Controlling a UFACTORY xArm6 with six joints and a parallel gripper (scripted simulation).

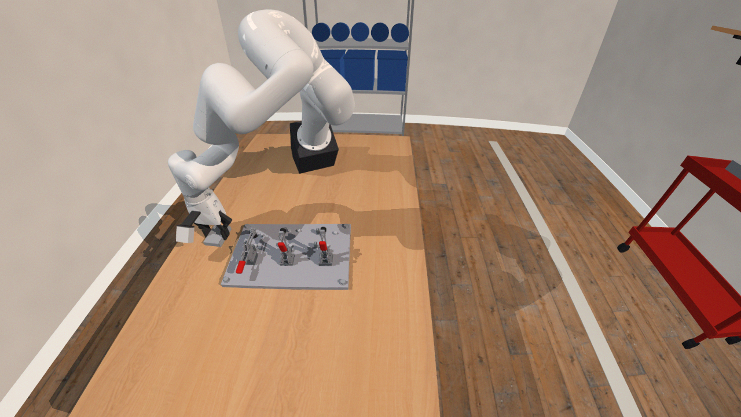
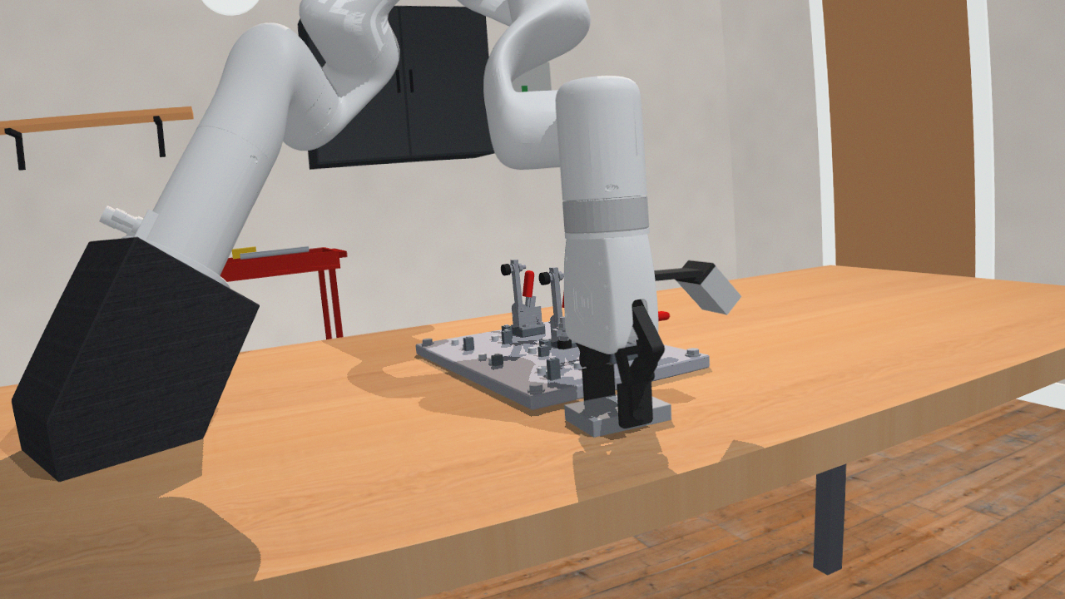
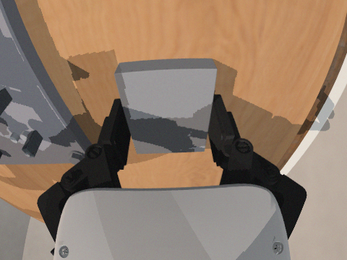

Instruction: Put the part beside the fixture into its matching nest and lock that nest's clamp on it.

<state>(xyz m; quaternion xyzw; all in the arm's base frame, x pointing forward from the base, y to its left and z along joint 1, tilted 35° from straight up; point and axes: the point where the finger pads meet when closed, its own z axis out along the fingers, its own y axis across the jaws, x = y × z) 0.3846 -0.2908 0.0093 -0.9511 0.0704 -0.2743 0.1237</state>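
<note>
My gripper is now 26 cm to the right of the grey fixture plate, 6 cm short of it and 1 cm above it. Round my hand: part: 1 cm below.
</note>
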